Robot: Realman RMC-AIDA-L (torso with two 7-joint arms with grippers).
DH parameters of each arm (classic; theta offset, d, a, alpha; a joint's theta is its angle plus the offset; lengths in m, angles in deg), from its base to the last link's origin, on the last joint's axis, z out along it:
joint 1: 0 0.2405 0 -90
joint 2: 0 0 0 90
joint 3: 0 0.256 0 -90
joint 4: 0 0 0 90
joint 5: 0 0.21 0 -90
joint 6: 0 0 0 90
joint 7: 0 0.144 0 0
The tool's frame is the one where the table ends.
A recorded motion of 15 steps. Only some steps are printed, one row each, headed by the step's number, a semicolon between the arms.
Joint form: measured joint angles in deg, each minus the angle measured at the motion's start. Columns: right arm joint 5, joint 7, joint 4, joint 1, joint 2, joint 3, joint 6; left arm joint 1, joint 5, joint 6, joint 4, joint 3, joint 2, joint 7.
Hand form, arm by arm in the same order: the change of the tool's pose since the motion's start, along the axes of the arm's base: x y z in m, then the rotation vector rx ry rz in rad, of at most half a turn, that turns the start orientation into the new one. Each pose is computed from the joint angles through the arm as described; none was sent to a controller.
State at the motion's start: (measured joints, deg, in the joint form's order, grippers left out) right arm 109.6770 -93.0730 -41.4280 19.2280 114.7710 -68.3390 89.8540; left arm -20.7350 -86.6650 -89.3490 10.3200 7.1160 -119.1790 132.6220
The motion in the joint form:
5: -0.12 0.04 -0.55 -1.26 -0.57 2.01 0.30; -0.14 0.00 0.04 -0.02 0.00 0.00 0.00
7: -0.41 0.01 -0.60 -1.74 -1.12 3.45 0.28; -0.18 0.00 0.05 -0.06 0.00 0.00 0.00
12: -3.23 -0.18 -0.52 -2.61 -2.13 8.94 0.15; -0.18 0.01 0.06 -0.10 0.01 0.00 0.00
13: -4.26 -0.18 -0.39 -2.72 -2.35 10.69 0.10; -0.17 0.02 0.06 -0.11 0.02 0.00 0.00
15: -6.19 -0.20 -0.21 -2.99 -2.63 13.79 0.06; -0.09 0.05 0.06 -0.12 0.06 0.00 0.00
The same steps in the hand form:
5: 0.0091 -0.0018 0.0110 0.0340 -0.0010 -0.0246; 0.0006 0.0008 -0.0001 -0.0003 -0.0001 -0.0018
7: 0.0155 -0.0015 0.0186 0.0569 -0.0079 -0.0421; 0.0008 0.0010 -0.0002 -0.0006 -0.0007 -0.0022
12: 0.0337 -0.0008 0.0378 0.1199 -0.0406 -0.0950; 0.0009 0.0010 -0.0004 -0.0013 -0.0012 -0.0021
13: 0.0388 -0.0004 0.0429 0.1363 -0.0498 -0.1115; 0.0009 0.0009 -0.0005 -0.0016 -0.0012 -0.0021
15: 0.0478 -0.0009 0.0511 0.1633 -0.0657 -0.1412; 0.0005 0.0004 -0.0007 -0.0027 -0.0010 -0.0012

